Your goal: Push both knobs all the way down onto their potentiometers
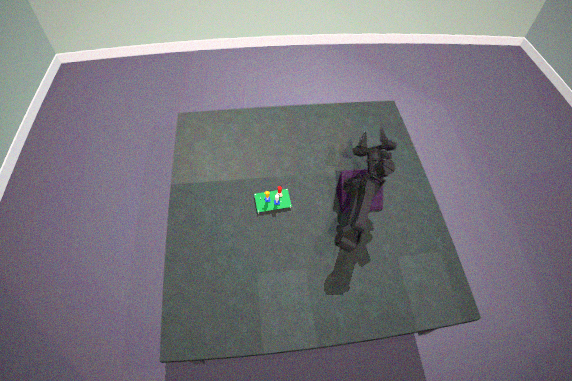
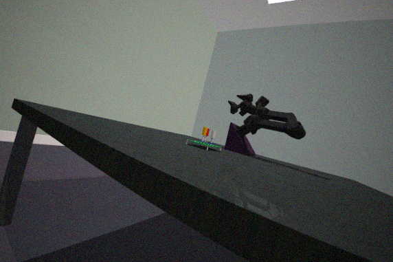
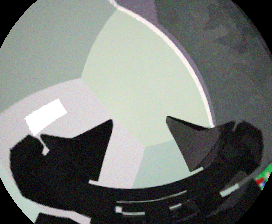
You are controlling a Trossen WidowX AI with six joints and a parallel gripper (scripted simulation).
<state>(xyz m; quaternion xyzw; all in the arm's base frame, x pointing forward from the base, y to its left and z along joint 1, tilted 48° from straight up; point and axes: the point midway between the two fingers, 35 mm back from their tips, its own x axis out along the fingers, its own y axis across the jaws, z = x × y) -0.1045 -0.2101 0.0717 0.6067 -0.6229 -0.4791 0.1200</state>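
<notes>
My gripper tip is now 42 cm short of the red knob, 6 cm to the right of it and 27 cm above it. Also, from my gripper tip: orange knob 48 cm ahead, 7 cm to the left, 27 cm below.
</notes>
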